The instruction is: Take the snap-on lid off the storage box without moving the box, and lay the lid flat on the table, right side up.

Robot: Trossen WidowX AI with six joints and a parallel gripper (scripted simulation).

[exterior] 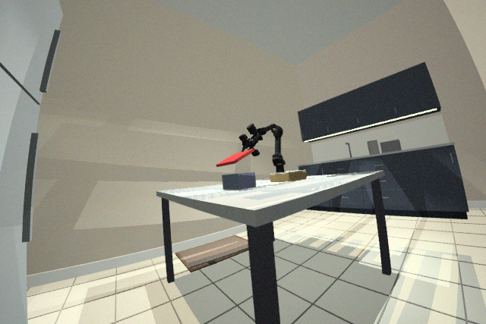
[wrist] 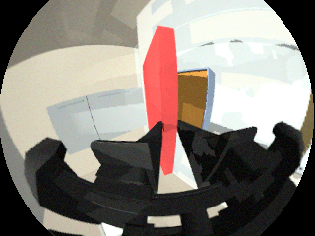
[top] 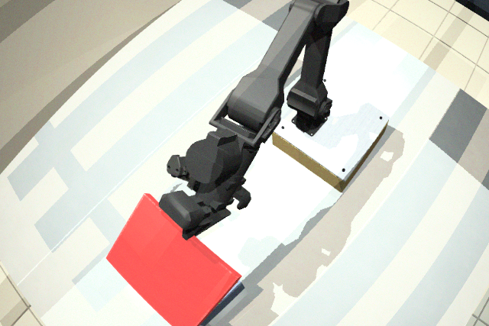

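Now: the red lid 70 mm ahead of my gripper tip and 30 mm below it. Round my gripper tip: storage box 60 mm ahead, 180 mm below.
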